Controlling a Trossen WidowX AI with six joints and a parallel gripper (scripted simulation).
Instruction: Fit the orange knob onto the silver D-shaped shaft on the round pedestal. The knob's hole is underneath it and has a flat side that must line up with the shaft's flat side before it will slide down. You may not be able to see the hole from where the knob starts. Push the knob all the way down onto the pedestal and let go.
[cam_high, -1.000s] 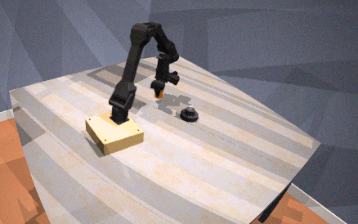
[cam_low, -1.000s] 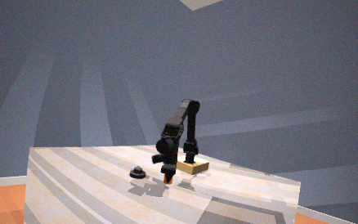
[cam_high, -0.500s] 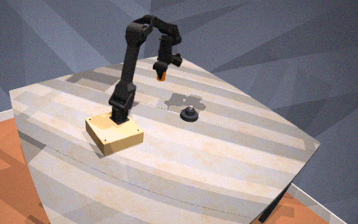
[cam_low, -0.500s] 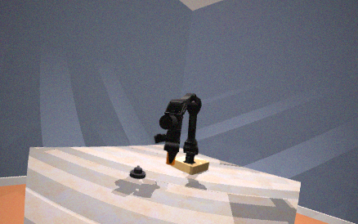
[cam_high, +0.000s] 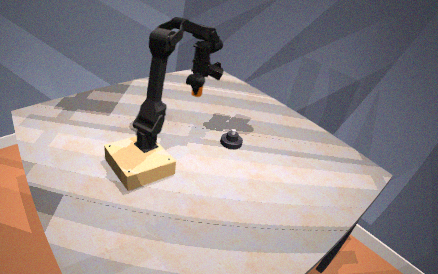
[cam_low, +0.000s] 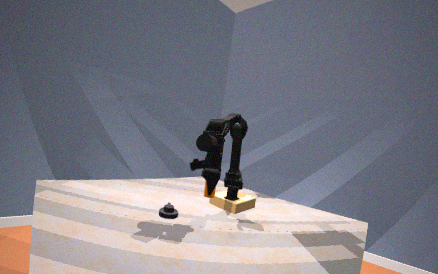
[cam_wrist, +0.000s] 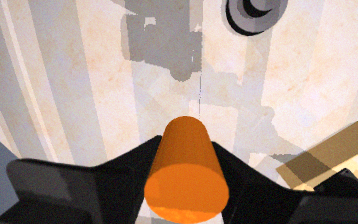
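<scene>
Now: gripper tip 30 mm below the orange knob. Also, from my gripper tip: round pedestal: 180 mm to the right, 120 mm below, 30 mm ahead.
</scene>
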